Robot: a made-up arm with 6 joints.
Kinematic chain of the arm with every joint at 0, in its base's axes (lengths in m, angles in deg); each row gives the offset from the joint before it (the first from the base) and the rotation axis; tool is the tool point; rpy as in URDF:
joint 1: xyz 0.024 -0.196 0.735 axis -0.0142 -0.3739 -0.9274
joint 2: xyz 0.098 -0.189 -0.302 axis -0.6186 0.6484 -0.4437
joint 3: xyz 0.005 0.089 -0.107 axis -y
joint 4: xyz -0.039 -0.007 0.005 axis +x
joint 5: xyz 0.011 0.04 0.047 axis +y
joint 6: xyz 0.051 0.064 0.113 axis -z
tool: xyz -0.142 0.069 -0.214 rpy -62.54 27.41 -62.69
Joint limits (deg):
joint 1: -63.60..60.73
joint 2: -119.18..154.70
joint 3: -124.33..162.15
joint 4: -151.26..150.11
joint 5: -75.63..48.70
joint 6: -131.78..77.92
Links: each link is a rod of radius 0.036 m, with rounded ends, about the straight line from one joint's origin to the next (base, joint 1, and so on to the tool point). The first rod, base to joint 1, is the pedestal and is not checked.
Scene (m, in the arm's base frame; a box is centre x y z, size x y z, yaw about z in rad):
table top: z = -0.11
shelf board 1: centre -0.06 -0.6 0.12 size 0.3 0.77 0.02 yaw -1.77
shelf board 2: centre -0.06 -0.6 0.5 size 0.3 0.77 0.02 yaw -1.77
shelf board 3: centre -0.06 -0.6 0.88 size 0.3 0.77 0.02 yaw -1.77
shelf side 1: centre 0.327 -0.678 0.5 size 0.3 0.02 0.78 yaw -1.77
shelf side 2: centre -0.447 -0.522 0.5 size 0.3 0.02 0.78 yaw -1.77
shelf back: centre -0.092 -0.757 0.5 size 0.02 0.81 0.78 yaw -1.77
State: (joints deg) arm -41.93 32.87 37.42 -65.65 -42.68 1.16
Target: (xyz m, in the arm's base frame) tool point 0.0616 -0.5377 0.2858
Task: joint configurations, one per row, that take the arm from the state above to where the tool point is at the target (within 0.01 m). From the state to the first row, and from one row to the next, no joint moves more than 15 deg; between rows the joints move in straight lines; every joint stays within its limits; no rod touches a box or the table.
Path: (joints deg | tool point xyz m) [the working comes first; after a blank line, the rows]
Joints at the target: -40.65 67.72 32.03 -89.99 -39.02 -3.89
Straight joint move there: touches shelf board 1.

1: -47.35 32.88 36.84 -72.00 -47.58 -13.56 | 0.0967 -0.3831 0.1544
2: -52.76 32.88 36.26 -78.35 -52.48 -28.29 | 0.1093 -0.3785 0.2030
3: -58.18 32.89 35.69 -84.71 -57.39 -43.01 | 0.1150 -0.3534 0.2489
4: -63.60 32.90 35.11 -91.06 -62.29 -57.73 | 0.1069 -0.3133 0.2858
5: -57.86 41.60 34.34 -90.79 -56.47 -44.27 | 0.1175 -0.3747 0.2761
6: -52.12 50.31 33.57 -90.53 -50.65 -30.81 | 0.1117 -0.4358 0.2739
7: -46.39 59.02 32.80 -90.26 -44.84 -17.35 | 0.0918 -0.4912 0.2776
8: -40.65 67.72 32.03 -89.99 -39.02 -3.89 | 0.0616 -0.5377 0.2858

